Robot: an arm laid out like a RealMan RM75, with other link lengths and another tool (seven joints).
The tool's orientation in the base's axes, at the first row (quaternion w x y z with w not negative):
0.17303 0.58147 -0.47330 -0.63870
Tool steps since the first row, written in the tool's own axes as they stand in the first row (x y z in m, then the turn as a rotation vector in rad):
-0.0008 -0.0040 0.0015 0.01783 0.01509 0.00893
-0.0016 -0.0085 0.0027 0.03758 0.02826 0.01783
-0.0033 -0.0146 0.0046 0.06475 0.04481 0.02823
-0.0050 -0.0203 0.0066 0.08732 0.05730 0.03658
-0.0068 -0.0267 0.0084 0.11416 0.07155 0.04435
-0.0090 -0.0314 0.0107 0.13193 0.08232 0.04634
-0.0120 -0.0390 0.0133 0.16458 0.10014 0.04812
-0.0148 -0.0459 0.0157 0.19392 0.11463 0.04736
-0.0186 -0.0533 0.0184 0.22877 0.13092 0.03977
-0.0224 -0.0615 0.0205 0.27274 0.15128 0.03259
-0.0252 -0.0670 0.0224 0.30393 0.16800 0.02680
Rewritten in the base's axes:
0.0002 0.0032 -0.0029 -0.01777 -0.01758 0.00073
0.0008 0.0065 -0.0063 -0.03539 -0.03571 -0.00120
0.0015 0.0116 -0.0104 -0.05744 -0.06061 -0.00489
0.0020 0.0165 -0.0143 -0.07508 -0.08080 -0.00893
0.0030 0.0218 -0.0186 -0.09390 -0.10539 -0.01395
0.0030 0.0267 -0.0214 -0.10394 -0.12359 -0.01581
0.0040 0.0338 -0.0261 -0.12004 -0.15683 -0.02057
0.0048 0.0403 -0.0304 -0.13187 -0.18690 -0.02579
0.0058 0.0480 -0.0345 -0.13955 -0.22487 -0.03190
0.0076 0.0558 -0.0391 -0.15135 -0.27170 -0.04006
0.0084 0.0614 -0.0422 -0.15984 -0.30633 -0.04392

